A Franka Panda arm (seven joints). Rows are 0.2 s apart.
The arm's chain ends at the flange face. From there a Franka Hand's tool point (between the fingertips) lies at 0.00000 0.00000 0.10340 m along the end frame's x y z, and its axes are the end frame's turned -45 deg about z.
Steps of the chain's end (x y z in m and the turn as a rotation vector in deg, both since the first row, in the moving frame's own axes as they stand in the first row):
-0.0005, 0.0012, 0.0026, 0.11, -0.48, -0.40
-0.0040, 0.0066, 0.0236, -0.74, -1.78, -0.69
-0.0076, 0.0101, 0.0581, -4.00, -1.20, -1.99
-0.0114, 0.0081, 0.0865, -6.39, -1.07, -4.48
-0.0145, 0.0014, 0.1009, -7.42, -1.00, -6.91
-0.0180, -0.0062, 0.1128, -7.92, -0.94, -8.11
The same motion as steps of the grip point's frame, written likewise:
-0.0017, -0.0003, 0.0026, 0.42, -0.26, -0.40
-0.0107, 0.0005, 0.0235, 0.74, -1.78, -0.69
-0.0191, 0.0055, 0.0578, -1.98, -3.68, -1.99
-0.0230, 0.0048, 0.0858, -3.76, -5.28, -4.48
-0.0214, -0.0005, 0.1000, -4.54, -5.95, -6.91
-0.0189, -0.0075, 0.1118, -4.94, -6.26, -8.11

